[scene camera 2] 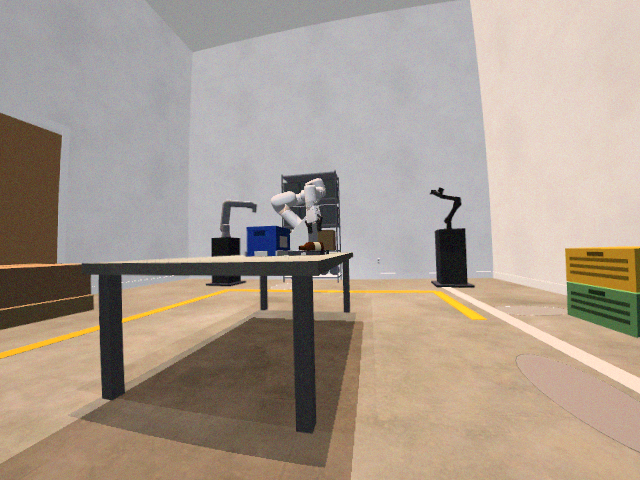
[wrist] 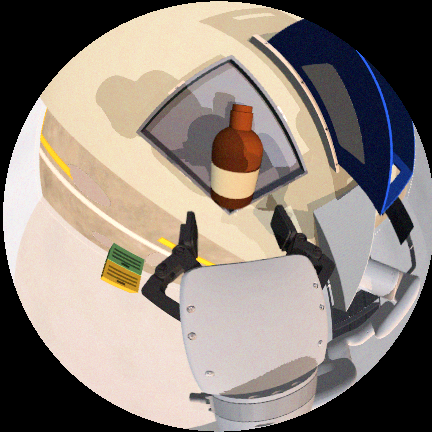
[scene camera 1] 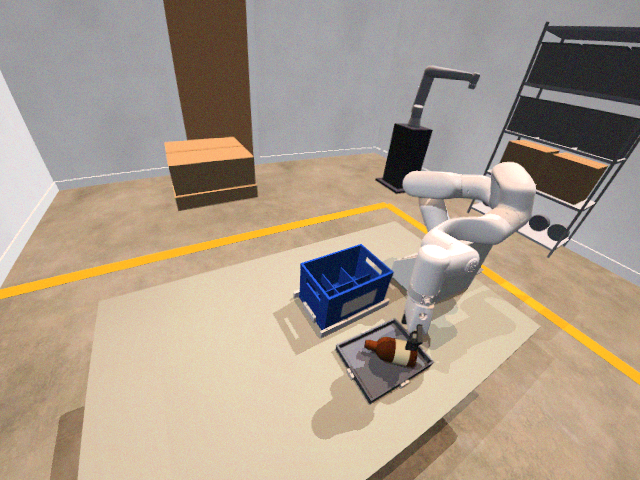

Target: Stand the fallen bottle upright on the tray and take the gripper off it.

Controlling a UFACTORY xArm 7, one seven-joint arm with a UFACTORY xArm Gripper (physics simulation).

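Places are measured from the arm's base along level axes (x ahead, y left, z up), in metres.
Pixels of known places: gripper, fingertip midpoint: (scene camera 2: 314,232) (wrist: 235,217) (scene camera 1: 408,336); arm's base at its link origin: (scene camera 2: 301,227) (wrist: 357,270).
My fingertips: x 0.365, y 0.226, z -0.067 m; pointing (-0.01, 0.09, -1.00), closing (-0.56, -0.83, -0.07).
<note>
For each thing: its top centre in the pictures, then the offset to it from my fingertips. "spot": a spot on its surface instead.
- brown bottle at its top centre: (wrist: 239,164) (scene camera 1: 392,343) (scene camera 2: 310,241) dx +0.020, dy -0.025, dz -0.060 m
- grey tray at a spot on its surface: (wrist: 172,137) (scene camera 1: 380,385) spot: dx +0.097, dy +0.046, dz -0.133 m
- blue divided crate at its top centre: (scene camera 1: 347,267) (scene camera 2: 269,228) dx +0.046, dy -0.289, dz +0.037 m
The brown bottle (scene camera 1: 384,348) (scene camera 2: 309,246) (wrist: 237,150) with a cream label lies on its side in the grey tray (scene camera 1: 373,382) (wrist: 172,137). In scene camera 1 its neck points left; in the wrist view the neck points up and the base lies nearest my fingers, over the tray's near corner. My gripper (scene camera 1: 415,339) (scene camera 2: 313,225) (wrist: 235,217) is open, with nothing between its fingers. It hangs above the bottle's base end, apart from it in scene camera 2. In scene camera 1 the fingers cover a little of the bottle.
A blue divided crate (scene camera 1: 313,302) (scene camera 2: 264,242) (wrist: 376,155) stands beside the tray on a pale base, higher than the tray's rim. A grey slanted panel (wrist: 345,235) stands near the arm's base. A shelf rack and another arm on a black pedestal (scene camera 1: 407,155) stand beyond the table.
</note>
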